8 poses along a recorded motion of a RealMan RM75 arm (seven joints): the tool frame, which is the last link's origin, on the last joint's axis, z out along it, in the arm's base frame.
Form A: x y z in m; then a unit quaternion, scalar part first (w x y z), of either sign.
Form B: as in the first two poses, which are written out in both.
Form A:
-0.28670, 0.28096, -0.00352, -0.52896, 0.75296, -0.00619, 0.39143
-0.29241, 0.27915, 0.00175, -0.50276, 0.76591, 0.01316, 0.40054
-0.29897, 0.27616, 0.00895, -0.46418, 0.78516, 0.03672, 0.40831
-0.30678, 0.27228, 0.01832, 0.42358, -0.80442, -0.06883, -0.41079
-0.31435, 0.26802, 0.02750, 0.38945, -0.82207, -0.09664, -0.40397
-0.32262, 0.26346, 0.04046, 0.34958, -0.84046, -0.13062, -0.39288
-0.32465, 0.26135, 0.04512, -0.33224, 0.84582, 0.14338, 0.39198
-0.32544, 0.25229, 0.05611, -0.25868, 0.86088, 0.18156, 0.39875
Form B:
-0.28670, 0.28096, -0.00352, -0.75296, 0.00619, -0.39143, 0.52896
-0.29241, 0.27915, 0.00175, -0.76591, -0.01316, -0.40054, 0.50276
-0.29897, 0.27616, 0.00895, -0.78516, -0.03672, -0.40831, 0.46418
-0.30678, 0.27228, 0.01832, -0.80442, -0.06883, -0.41079, 0.42358
-0.31435, 0.26802, 0.02750, -0.82207, -0.09664, -0.40397, 0.38945
-0.32262, 0.26346, 0.04046, -0.84046, -0.13062, -0.39288, 0.34958
-0.32465, 0.26135, 0.04512, -0.84582, -0.14338, -0.39198, 0.33224
-0.32544, 0.25229, 0.05611, -0.86088, -0.18156, -0.39875, 0.25868

